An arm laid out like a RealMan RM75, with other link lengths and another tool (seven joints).
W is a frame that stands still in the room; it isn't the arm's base.
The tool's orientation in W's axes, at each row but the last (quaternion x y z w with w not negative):
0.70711 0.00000 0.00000 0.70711
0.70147 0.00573 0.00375 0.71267
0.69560 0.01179 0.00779 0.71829
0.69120 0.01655 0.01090 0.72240
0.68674 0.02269 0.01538 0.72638
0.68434 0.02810 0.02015 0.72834
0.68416 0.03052 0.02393 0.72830
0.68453 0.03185 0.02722 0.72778
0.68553 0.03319 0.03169 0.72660
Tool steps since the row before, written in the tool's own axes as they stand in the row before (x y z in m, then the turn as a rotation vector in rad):
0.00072 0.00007 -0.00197 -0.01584 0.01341 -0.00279
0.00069 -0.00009 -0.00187 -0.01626 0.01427 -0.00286
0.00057 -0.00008 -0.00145 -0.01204 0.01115 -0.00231
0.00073 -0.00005 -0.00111 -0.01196 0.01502 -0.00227
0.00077 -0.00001 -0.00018 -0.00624 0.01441 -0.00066
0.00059 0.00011 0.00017 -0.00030 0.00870 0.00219
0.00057 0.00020 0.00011 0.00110 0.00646 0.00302
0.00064 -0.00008 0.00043 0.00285 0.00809 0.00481
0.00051 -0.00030 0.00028 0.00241 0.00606 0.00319
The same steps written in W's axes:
0.00072 0.00197 0.00007 -0.01584 0.00279 0.01341
0.00066 0.00188 -0.00012 -0.01626 0.00287 0.01427
0.00053 0.00146 -0.00013 -0.01204 0.00233 0.01114
0.00069 0.00113 -0.00011 -0.01193 0.00247 0.01501
0.00076 0.00022 -0.00003 -0.00614 0.00114 0.01442
0.00060 -0.00012 0.00011 -0.00007 -0.00166 0.00882
0.00058 -0.00005 0.00020 0.00137 -0.00252 0.00662
0.00067 -0.00038 -0.00006 0.00327 -0.00405 0.00834
0.00053 -0.00025 -0.00029 0.00269 -0.00260 0.00622

